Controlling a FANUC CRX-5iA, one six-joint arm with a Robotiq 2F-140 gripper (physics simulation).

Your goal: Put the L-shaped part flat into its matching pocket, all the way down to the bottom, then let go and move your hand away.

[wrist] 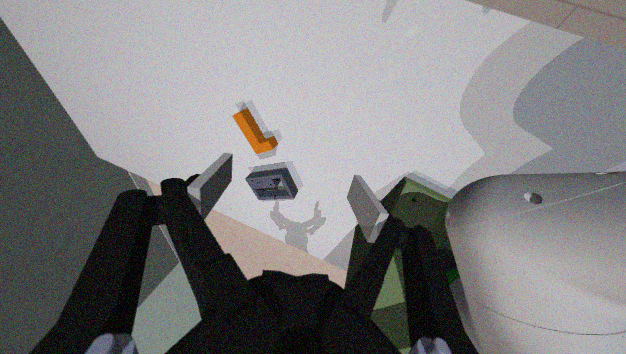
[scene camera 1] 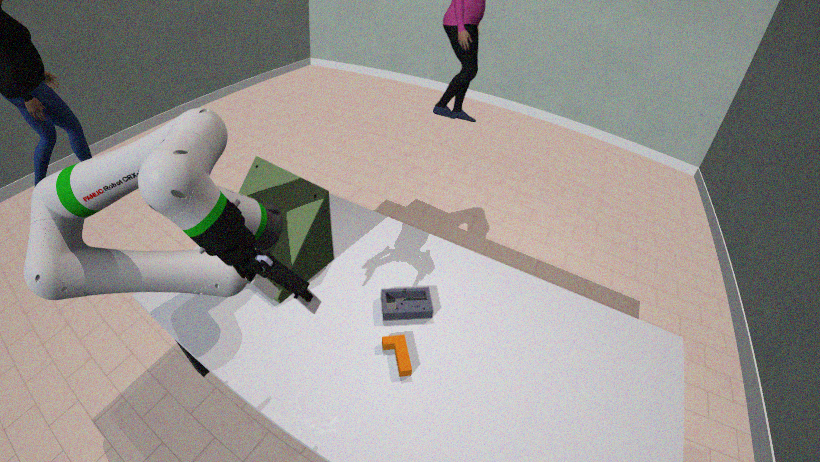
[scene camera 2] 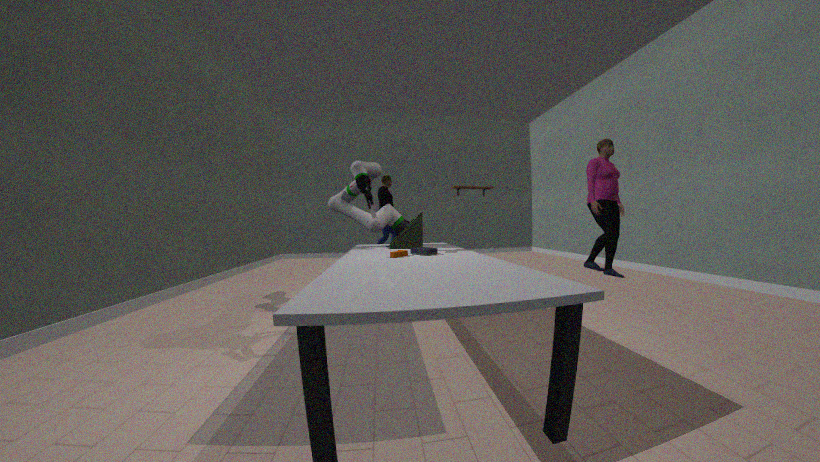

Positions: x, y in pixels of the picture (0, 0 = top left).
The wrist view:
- my gripper: 294, 177
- orange L-shaped part: 244, 119, on the table
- dark pocket block: 272, 184
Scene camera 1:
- my gripper: 294, 300
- dark pocket block: 399, 303
